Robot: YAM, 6 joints.
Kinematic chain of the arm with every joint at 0, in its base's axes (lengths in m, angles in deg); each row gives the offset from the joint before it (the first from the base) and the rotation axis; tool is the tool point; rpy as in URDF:
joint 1: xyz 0 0 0.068 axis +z
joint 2: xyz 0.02 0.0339 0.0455 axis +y
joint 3: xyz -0.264 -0.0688 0 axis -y
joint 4: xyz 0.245 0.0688 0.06 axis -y
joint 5: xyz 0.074 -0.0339 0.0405 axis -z
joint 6: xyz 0.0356 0 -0.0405 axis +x
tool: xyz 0 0 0 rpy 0 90 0
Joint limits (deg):
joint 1: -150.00..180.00
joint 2: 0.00..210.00
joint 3: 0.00..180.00
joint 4: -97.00..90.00
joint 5: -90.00..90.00
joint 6: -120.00..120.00
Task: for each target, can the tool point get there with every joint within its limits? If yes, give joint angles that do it. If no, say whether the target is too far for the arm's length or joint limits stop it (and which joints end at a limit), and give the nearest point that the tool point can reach.
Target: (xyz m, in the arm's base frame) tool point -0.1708 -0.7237 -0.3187
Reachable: no: too far | nearest point -0.1282 -0.5431 -0.2061 | short by 0.217 m
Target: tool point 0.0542 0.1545 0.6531
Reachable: yes | joints 70.04 73.25 113.93 7.46 -2.88 -32.35
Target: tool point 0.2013 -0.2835 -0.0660
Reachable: yes | joints -52.27 156.16 89.22 -60.80 23.72 -81.08
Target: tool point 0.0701 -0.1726 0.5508
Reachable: yes | joints -75.89 63.15 89.08 -1.54 -46.71 -44.51
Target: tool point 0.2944 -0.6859 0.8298
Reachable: no: too far | nearest point 0.1837 -0.4279 0.5529 | short by 0.394 m
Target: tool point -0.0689 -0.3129 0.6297
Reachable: yes | joints -104.41 100.43 131.00 17.56 -18.28 37.12
